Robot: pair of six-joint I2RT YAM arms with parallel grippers.
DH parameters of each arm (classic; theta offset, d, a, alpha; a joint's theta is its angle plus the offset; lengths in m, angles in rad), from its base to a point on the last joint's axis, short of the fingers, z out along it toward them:
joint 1: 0 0.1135 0.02 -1.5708
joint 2: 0 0 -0.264 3.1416
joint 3: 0.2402 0 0.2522 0
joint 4: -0.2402 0 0.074 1.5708
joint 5: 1.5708 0 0 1.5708
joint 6: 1.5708 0.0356 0 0
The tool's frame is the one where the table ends.
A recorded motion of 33 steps. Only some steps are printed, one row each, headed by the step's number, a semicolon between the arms.
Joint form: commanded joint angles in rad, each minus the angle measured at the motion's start. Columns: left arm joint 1, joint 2, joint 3, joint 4, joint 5, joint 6; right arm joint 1, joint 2, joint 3, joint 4, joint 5, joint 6.
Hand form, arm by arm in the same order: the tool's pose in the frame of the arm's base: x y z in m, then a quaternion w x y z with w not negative. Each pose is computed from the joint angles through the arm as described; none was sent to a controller.
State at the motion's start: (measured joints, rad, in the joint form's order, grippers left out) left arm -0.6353 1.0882 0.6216 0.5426 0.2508 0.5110; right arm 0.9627 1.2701 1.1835 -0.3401 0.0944 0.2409
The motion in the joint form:
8: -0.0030 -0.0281 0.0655 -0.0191 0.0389 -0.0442; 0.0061 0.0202 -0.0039 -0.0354 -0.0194 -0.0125
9: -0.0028 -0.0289 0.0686 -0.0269 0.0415 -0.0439; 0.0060 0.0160 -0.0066 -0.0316 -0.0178 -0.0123
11: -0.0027 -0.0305 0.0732 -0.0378 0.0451 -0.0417; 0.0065 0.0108 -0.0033 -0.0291 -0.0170 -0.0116
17: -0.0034 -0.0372 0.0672 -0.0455 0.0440 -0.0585; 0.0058 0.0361 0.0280 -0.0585 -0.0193 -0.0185
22: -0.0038 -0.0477 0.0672 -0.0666 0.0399 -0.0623; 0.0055 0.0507 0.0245 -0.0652 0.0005 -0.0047
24: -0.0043 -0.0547 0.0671 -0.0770 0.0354 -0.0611; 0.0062 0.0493 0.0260 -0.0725 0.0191 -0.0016
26: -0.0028 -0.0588 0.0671 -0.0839 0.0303 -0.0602; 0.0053 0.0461 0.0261 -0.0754 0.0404 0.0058
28: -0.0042 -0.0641 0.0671 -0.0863 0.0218 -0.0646; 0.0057 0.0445 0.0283 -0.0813 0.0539 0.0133
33: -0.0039 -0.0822 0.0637 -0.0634 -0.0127 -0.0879; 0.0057 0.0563 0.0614 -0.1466 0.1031 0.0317
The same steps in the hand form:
8: 0.1930 -0.1558 0.3266 0.73951 0.43176 0.49167 -0.15802; 0.1686 0.2407 0.3486 0.44417 -0.29163 0.80494 0.26408
9: 0.1929 -0.1559 0.3271 0.73806 0.43316 0.49237 -0.15877; 0.1682 0.2399 0.3492 0.44637 -0.29054 0.80386 0.26485
11: 0.1928 -0.1559 0.3279 0.73641 0.43547 0.49267 -0.15919; 0.1675 0.2391 0.3520 0.45021 -0.28906 0.80135 0.26757
17: 0.1916 -0.1551 0.3265 0.73278 0.43223 0.49883 -0.16546; 0.1704 0.2432 0.3530 0.44254 -0.29467 0.80577 0.26089
22: 0.1901 -0.1540 0.3266 0.72929 0.43178 0.50416 -0.16593; 0.1728 0.2452 0.3471 0.43677 -0.28684 0.81500 0.25046
24: 0.1890 -0.1531 0.3270 0.72856 0.43142 0.50603 -0.16431; 0.1727 0.2443 0.3474 0.43913 -0.28184 0.81761 0.24341
26: 0.1888 -0.1523 0.3272 0.72826 0.43021 0.50830 -0.16186; 0.1730 0.2429 0.3481 0.44346 -0.27322 0.82002 0.23719
28: 0.1879 -0.1517 0.3281 0.72945 0.42651 0.50992 -0.16117; 0.1729 0.2421 0.3488 0.44494 -0.26725 0.82224 0.23348
33: 0.1855 -0.1483 0.3334 0.74277 0.40428 0.50977 -0.15809; 0.1740 0.2407 0.3509 0.43935 -0.25297 0.83656 0.20772

